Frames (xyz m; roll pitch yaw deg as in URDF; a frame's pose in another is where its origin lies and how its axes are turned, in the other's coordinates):
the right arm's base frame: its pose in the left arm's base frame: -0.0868 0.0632 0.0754 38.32 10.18 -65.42
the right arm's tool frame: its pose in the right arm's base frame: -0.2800 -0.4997 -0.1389 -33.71 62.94 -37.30
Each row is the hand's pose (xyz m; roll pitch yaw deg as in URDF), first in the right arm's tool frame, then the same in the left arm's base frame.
Working: the right arm's tool frame: its pose in the left arm's base frame: -0.5104 0.2539 -0.2873 71.55 66.91 -6.50

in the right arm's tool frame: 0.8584 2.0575 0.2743 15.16 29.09 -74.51
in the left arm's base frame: 1.7315 0.3917 -0.2774 -88.09 36.04 159.56
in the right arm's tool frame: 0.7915 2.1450 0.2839 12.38 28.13 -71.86
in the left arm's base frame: 1.7862 0.4041 -0.1821 -91.85 38.53 160.04
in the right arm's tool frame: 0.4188 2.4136 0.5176 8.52 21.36 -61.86
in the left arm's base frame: 1.9259 0.2506 0.2896 -95.77 49.01 165.99
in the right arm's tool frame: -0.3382 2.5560 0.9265 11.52 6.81 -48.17
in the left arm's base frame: 1.8338 -0.0839 1.0897 -76.17 64.05 -170.37
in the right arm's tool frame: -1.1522 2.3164 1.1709 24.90 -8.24 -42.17
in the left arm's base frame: 1.3447 -0.3378 1.7797 -28.23 64.71 -132.38
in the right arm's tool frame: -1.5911 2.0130 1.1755 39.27 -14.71 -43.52
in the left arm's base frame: 0.9006 -0.3882 2.0711 -6.46 59.48 -123.71
